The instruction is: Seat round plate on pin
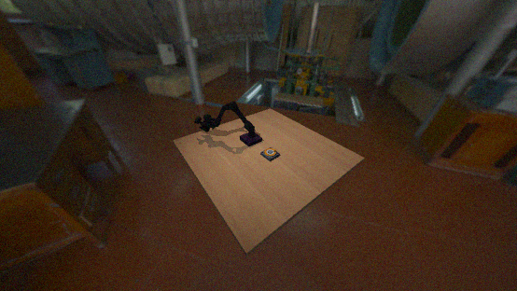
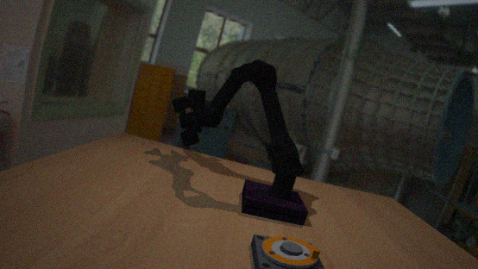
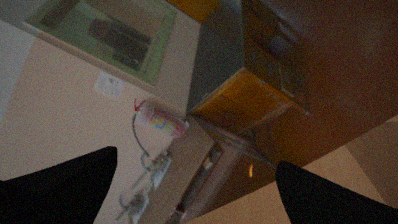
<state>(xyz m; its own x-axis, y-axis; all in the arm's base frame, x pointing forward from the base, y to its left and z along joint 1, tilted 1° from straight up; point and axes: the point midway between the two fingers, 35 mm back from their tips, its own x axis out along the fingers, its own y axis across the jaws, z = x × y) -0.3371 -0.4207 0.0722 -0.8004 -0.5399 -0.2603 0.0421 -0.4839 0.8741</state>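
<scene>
Now: gripper tip 67 cm short of the square grey base, 46 cm to the right of it and 9 cm above it.
</scene>
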